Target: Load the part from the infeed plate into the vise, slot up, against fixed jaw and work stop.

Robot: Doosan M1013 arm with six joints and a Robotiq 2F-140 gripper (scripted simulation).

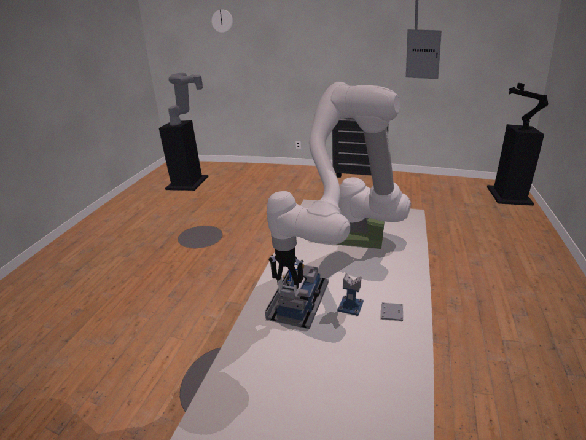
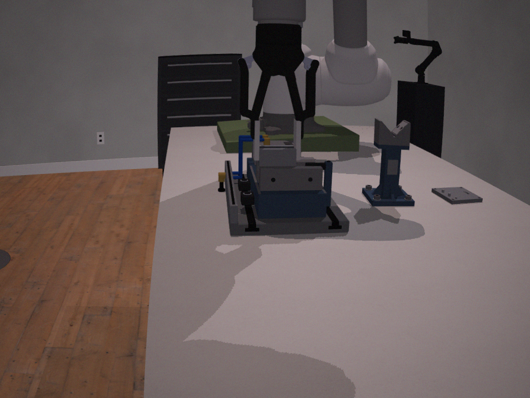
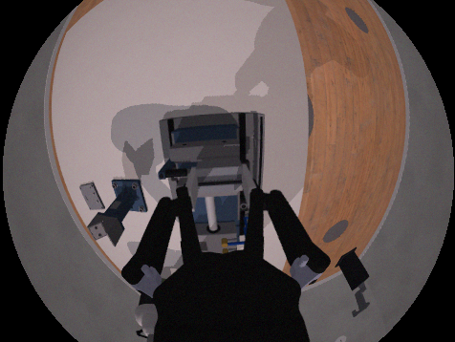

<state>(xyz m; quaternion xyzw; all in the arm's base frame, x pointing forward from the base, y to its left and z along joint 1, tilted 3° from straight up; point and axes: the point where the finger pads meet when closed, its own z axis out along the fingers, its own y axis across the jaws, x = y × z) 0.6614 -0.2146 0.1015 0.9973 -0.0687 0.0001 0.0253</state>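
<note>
The vise lies 90 mm below my hand, 70 mm behind it and 30 mm to the left of it. Round my hand: grey part 20 mm below.
</note>
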